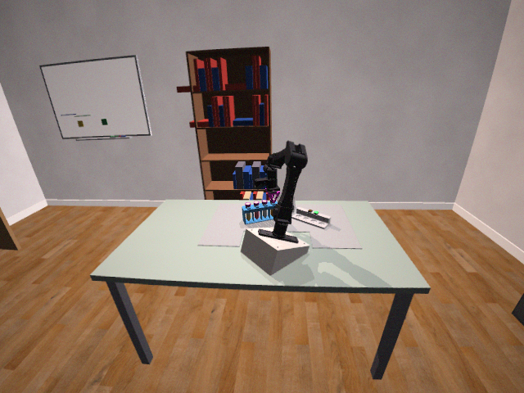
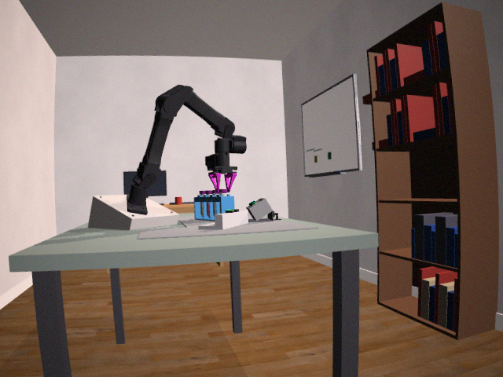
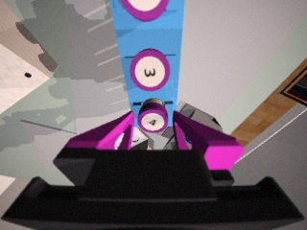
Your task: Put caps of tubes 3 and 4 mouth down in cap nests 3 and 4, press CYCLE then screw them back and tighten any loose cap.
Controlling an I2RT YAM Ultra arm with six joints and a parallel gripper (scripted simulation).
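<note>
Right now my hand is right at the purple cap. Also, from my hand: grey key desk (100 mm ahead, 90 mm to the right, 70 mm below); blue cycle key (90 mm ahead, 70 mm to the right, 50 mm below); green ready key (80 mm ahead, 110 mm to the right, 50 mm below).
</note>
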